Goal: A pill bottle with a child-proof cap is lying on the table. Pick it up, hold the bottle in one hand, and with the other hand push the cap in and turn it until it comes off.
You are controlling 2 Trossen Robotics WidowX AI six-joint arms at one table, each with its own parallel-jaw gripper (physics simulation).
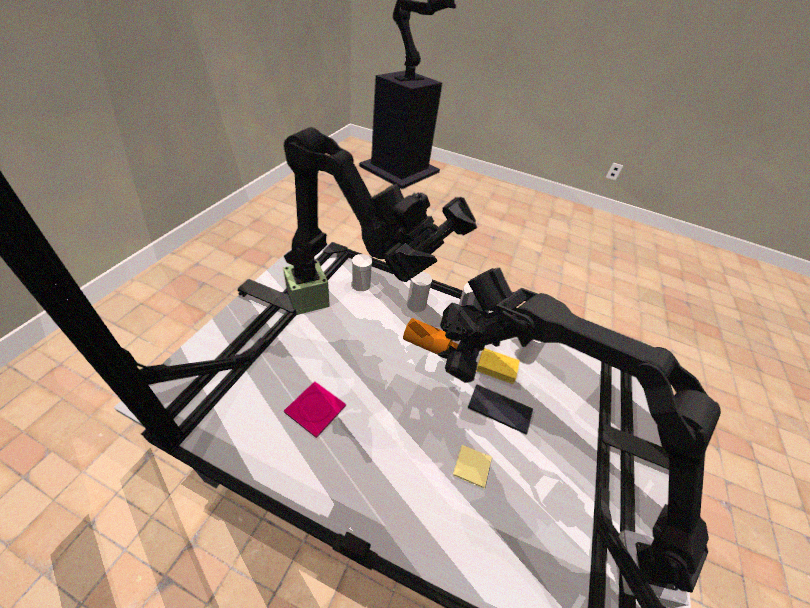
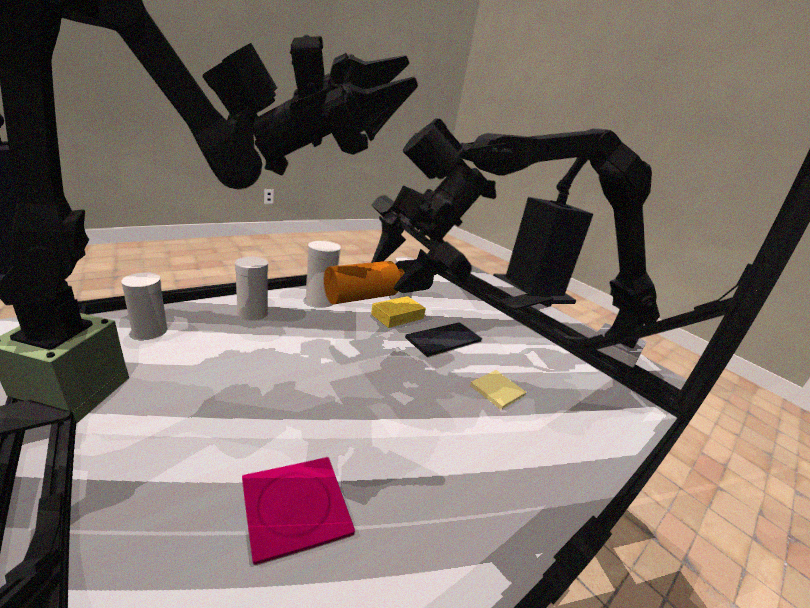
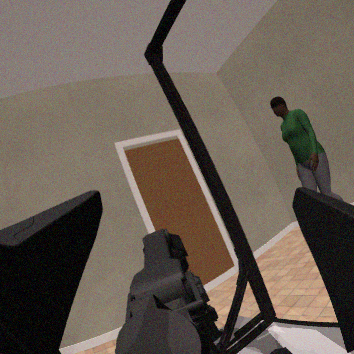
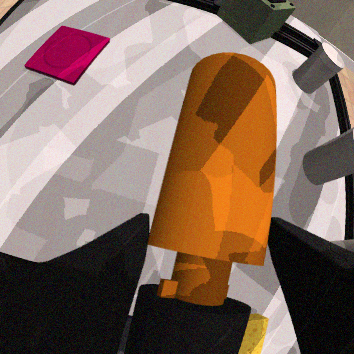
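The orange pill bottle [image 1: 426,335] [image 2: 362,281] [image 4: 225,158] hangs roughly level a little above the table [image 1: 391,459], near its back. My right gripper [image 1: 453,351] [image 2: 403,263] [image 4: 210,225] is shut on the bottle's body near the neck. The narrow neck points into the gripper, where a dark piece covers its end. I cannot tell whether that piece is the cap. My left gripper [image 1: 439,241] [image 2: 405,74] [image 3: 200,199] is open and empty. It hangs high, above and behind the bottle, and points out across the table.
Three grey cylinders [image 1: 362,272] [image 1: 418,291] [image 2: 143,304] stand along the back edge. A yellow block [image 1: 498,364] [image 2: 398,310], a black tile [image 1: 500,408], a yellow tile [image 1: 473,465] and a magenta tile [image 1: 315,408] [image 4: 67,53] lie on the table. Black frame bars [image 1: 604,434] line the sides.
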